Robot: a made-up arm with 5 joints.
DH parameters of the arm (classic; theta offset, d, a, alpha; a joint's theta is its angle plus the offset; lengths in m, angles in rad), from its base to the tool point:
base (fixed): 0 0.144 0 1.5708
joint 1: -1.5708 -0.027 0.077 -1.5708
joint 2: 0 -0.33 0.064 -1.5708
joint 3: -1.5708 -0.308 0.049 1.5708
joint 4: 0 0.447 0.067 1.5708
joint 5: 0 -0.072 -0.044 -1.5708
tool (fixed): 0 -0.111 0 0
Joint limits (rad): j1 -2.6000..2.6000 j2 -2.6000..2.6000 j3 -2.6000..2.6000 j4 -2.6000..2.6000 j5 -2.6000..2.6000
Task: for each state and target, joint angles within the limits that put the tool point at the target. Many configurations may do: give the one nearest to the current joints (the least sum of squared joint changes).
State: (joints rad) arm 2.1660 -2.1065 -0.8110 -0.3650 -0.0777
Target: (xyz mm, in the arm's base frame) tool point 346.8 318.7 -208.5
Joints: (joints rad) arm 2.5785 -1.7667 -0.7012 -0.2427 -0.0213
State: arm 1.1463 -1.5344 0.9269 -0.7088 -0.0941
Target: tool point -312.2 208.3 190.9
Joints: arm 0.8153 -1.3172 0.0947 -0.9021 -0.0142
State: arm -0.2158 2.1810 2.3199 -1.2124 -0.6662
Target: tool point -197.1 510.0 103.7
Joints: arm -0.3844 2.0524 2.4348 -1.1102 -0.4952
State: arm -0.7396 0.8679 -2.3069 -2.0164 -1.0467
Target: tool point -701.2 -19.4 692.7
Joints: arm -1.1672 0.8480 -2.1570 -2.0528 -1.2114
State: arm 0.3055 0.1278 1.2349 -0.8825 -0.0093
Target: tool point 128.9 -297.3 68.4
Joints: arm 0.8660 -0.0275 1.2135 -1.0750 0.2779
